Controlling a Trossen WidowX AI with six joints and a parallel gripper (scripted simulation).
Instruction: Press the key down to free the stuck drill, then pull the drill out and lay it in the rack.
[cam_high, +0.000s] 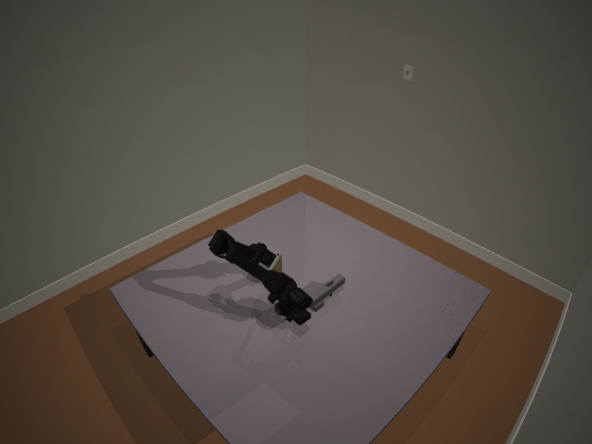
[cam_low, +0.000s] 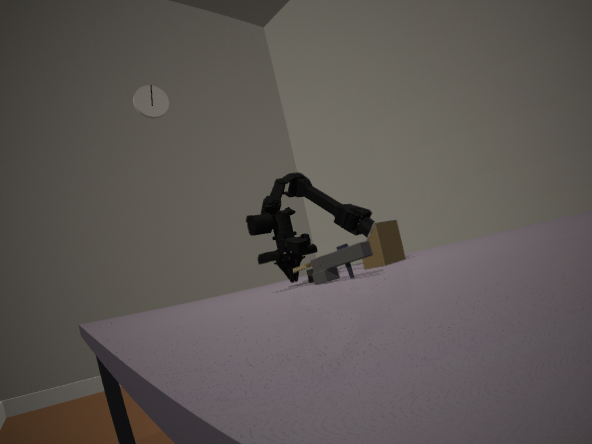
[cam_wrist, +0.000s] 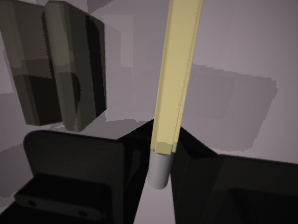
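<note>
The drill lies 40 mm to the left of my gripper tip and 40 mm above it. Also, from my gripper tip: grey block 200 mm to the left, 30 mm above; olive block 70 mm behind, 30 mm to the left; blue key 230 mm to the left, 40 mm above.
</note>
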